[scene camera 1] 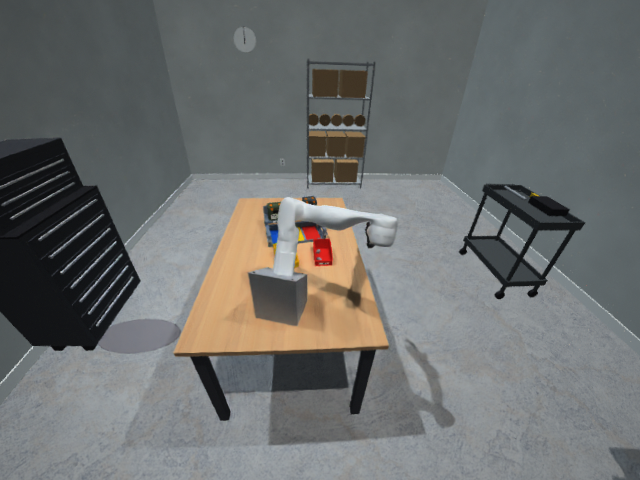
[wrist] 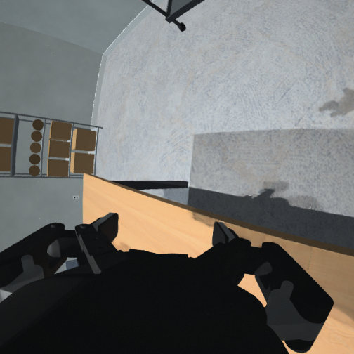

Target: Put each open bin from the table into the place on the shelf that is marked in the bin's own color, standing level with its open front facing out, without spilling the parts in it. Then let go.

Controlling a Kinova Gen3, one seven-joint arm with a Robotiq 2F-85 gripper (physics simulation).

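Frame: origin at the arm's base, x down, y back, z left, level; metres.
Seen in the pictures: arm's base, origin of its link: [scene camera 1: 283, 272].
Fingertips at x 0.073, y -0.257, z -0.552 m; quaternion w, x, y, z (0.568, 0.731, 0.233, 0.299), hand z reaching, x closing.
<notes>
Offsets run from my fingertips to a thing's top centre. "*": to the spot under its first point. Level surfaces: height alone.
A red open bin @[* dx +0.130, dy -0.085, dz +0.246 m] [scene camera 1: 322, 253] stands on the table right of the arm, with small parts inside. A yellow bin @[* dx +0.124, dy -0.056, dz +0.424 m] [scene camera 1: 295, 260] is mostly hidden behind the arm's lower link. Behind them is the low grey shelf @[* dx +0.048, dy -0.275, dz +0.543 m] [scene camera 1: 268, 233], with a blue mark @[* dx +0.126, dy -0.352, dz +0.503 m] [scene camera 1: 273, 236] at left, a yellow mark @[* dx +0.126, dy -0.314, dz +0.326 m] [scene camera 1: 300, 235] and a red mark @[* dx +0.126, dy -0.319, dz +0.247 m] [scene camera 1: 311, 233] to its right; the arm hides part of it. My gripper [scene camera 1: 370, 235] [wrist: 164, 228] is open and empty, high near the table's right edge, right of the red bin. Neither bin shows in the wrist view.
The grey base block [scene camera 1: 279, 297] carries the arm. Dark green and orange objects @[dx -0.066, dy -0.435, dz +0.464 m] [scene camera 1: 273, 208] stand at the table's @[dx +0.133 m] [scene camera 1: 232, 320] [wrist: 150, 212] far end. A black cart [scene camera 1: 558, 225] stands right, a black drawer cabinet [scene camera 1: 56, 217] left, and a tall rack with boxes [scene camera 1: 341, 64] at the back wall.
</notes>
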